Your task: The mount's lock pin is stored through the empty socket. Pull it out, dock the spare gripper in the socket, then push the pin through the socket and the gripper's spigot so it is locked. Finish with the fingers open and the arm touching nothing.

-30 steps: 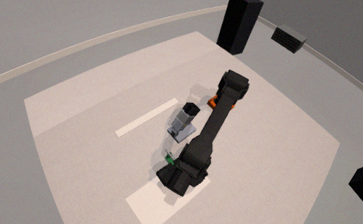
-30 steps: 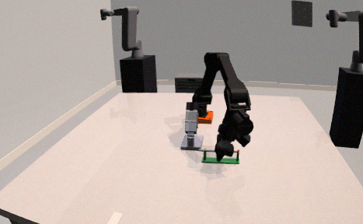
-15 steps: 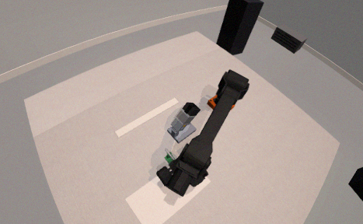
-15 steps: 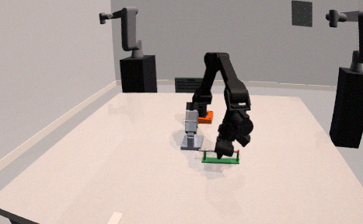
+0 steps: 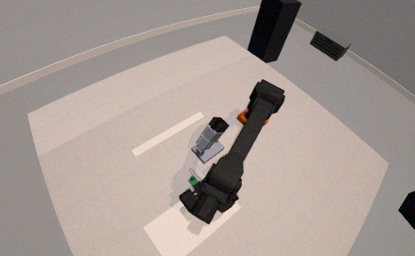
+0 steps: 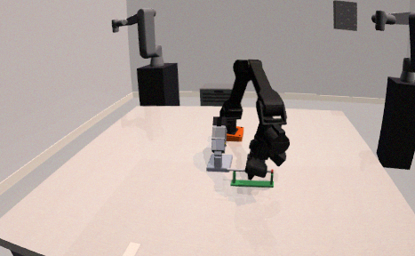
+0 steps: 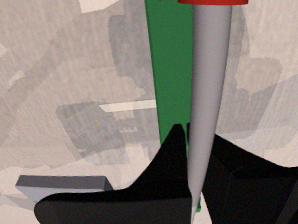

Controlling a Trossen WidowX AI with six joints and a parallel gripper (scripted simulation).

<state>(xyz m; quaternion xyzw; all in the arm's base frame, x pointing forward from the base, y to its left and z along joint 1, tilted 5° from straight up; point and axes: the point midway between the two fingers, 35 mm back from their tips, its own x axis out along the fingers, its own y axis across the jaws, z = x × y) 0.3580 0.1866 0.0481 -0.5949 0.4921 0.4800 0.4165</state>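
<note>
My gripper tip is now 10 mm to the right of the green pin rest. The rest, counted from my gripper tip: spare gripper: 110 mm behind, 140 mm to the right, 100 mm above; then grey mount: 90 mm behind, 130 mm to the right, 30 mm above.
</note>
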